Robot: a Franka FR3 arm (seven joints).
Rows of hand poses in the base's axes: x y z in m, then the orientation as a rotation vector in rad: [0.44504, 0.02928, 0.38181, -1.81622, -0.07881, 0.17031]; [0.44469, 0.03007, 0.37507, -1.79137, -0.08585, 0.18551]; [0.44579, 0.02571, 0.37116, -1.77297, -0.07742, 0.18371]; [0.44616, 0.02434, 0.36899, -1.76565, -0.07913, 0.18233]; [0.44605, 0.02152, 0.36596, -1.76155, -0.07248, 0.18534]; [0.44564, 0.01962, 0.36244, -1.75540, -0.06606, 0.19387]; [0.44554, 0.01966, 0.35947, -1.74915, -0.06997, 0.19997]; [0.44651, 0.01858, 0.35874, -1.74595, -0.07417, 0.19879]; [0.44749, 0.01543, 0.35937, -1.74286, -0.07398, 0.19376]
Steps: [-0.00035, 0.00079, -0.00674, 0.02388, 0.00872, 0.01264]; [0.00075, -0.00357, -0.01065, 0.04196, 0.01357, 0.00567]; [0.00112, -0.00494, -0.01282, 0.04942, 0.01234, 0.00602]; [0.00101, -0.00776, -0.01585, 0.05297, 0.01832, 0.00300]; [0.00060, -0.00966, -0.01937, 0.05811, 0.02815, 0.00310]; [0.00050, -0.00962, -0.02234, 0.06401, 0.03080, 0.00902]; [0.00147, -0.01070, -0.02307, 0.06748, 0.02802, 0.01125]; [0.00245, -0.01385, -0.02244, 0.07095, 0.02493, 0.00837]
